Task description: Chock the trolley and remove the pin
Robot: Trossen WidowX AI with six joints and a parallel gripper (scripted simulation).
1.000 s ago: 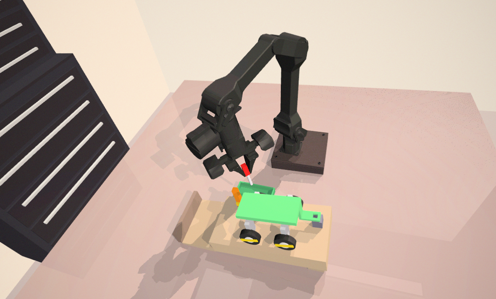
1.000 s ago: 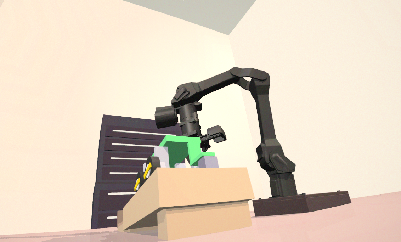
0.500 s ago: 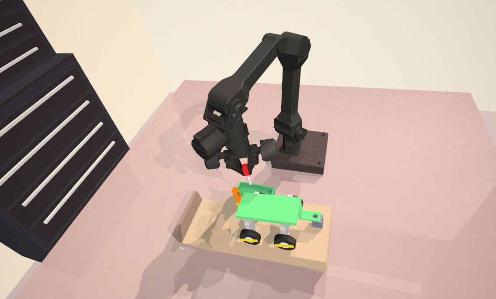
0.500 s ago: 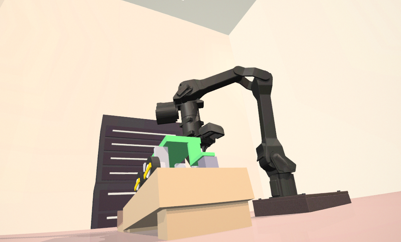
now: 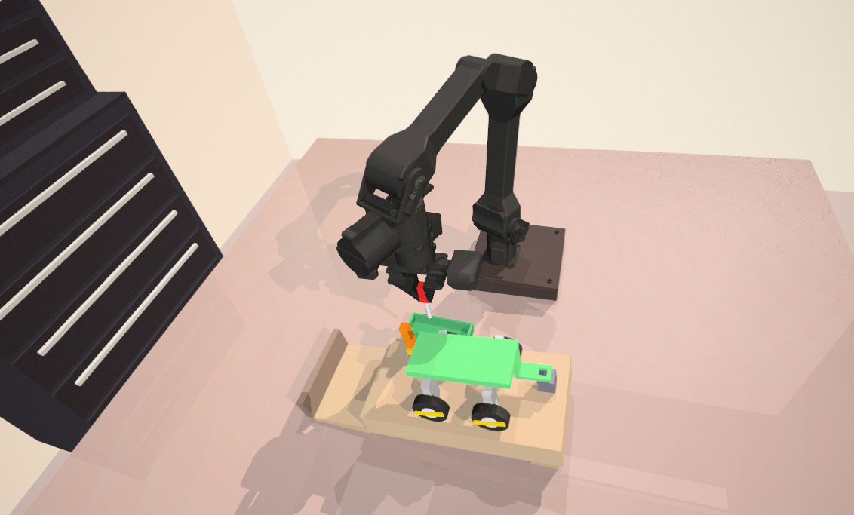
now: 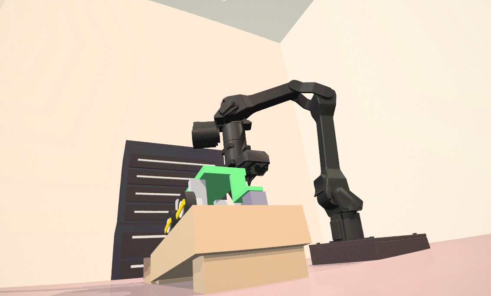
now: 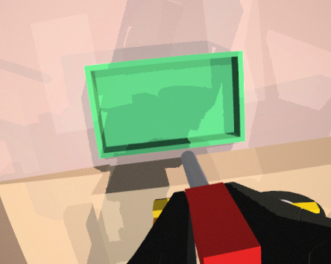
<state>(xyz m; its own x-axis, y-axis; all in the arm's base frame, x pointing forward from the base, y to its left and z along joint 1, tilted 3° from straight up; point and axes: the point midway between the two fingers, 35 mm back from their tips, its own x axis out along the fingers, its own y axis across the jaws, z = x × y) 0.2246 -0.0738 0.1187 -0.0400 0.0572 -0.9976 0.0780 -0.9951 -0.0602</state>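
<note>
My gripper tip is now 14 cm above the green tray and 2 cm past it. The rest, counted from my gripper tip: yellow chock 5 cm below, 5 cm ahead, 1 cm to the left; then red-headed stop pin right at my gripper tip; then green trolley 10 cm to the left, 10 cm ahead, 2 cm below.
</note>
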